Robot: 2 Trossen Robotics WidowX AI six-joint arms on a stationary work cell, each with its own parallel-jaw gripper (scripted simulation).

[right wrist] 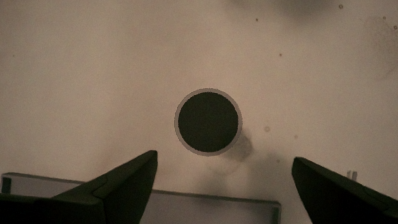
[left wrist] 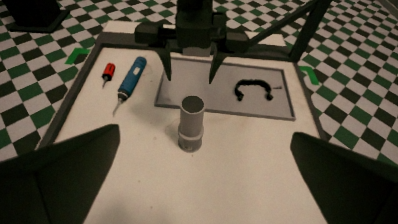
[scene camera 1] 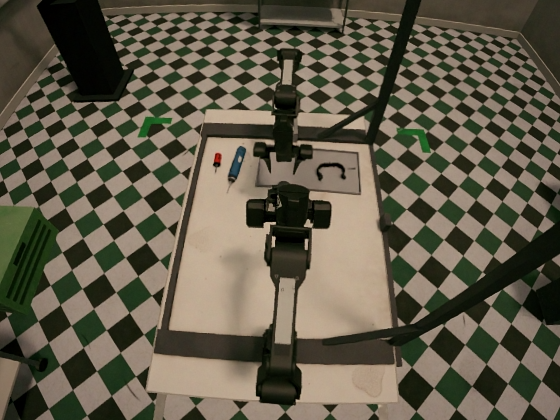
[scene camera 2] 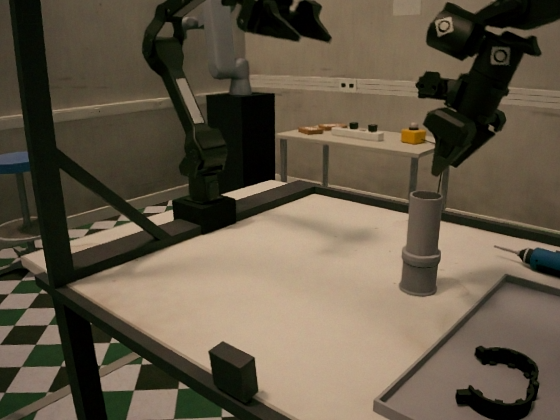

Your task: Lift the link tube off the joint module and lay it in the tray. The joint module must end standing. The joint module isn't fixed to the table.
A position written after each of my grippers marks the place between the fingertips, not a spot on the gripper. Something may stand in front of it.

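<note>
My left gripper (scene camera 2: 316, 41) is visible, likewise in the left wrist view (left wrist: 207, 136) and in scene camera 1 (scene camera 1: 287, 198). My right gripper (scene camera 2: 444, 171) appears also in the right wrist view (right wrist: 225, 161), in the left wrist view (left wrist: 189, 81) and in scene camera 1 (scene camera 1: 282, 173). A grey link tube (scene camera 2: 425, 207) is present, visible too in the right wrist view (right wrist: 208, 121) and in the left wrist view (left wrist: 192, 107). A grey joint module (scene camera 2: 418, 279) is also in the scene.
</note>
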